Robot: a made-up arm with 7 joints.
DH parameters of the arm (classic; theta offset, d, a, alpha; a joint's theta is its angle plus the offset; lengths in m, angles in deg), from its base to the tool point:
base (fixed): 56.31 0 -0.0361 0
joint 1: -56.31 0.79 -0.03 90
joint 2: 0 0.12 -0.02 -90
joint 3: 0 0.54 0.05 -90
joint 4: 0 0.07 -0.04 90
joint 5: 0 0.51 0.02 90
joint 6: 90 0.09 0.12 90
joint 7: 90 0.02 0.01 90
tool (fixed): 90 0.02 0 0
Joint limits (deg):
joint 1: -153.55..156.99
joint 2: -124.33..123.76
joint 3: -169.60..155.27
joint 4: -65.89..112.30
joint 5: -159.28..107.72
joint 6: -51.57..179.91
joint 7: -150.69..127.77
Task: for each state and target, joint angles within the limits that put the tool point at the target. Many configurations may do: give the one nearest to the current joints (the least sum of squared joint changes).
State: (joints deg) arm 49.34 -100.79 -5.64 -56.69 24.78 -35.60 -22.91
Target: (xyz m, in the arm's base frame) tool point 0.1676 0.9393 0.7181
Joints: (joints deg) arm 74.67 -117.43 -20.05 -61.09 29.39 -39.04 -23.64
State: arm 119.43 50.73 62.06 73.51 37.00 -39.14 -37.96
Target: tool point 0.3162 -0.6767 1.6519
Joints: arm 136.40 47.77 52.33 27.23 33.38 -20.95 -37.64
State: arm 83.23 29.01 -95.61 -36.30 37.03 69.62 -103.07
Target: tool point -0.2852 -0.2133 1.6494
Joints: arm 90.87 13.40 -107.24 -44.63 35.60 82.52 -104.06
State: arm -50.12 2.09 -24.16 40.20 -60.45 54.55 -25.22
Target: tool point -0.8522 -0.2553 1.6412
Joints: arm -14.42 52.68 -57.98 45.31 -52.81 39.54 -23.92
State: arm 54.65 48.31 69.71 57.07 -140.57 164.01 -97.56
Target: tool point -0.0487 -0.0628 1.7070
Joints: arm 64.68 12.53 6.76 39.88 -122.19 179.91 -102.20
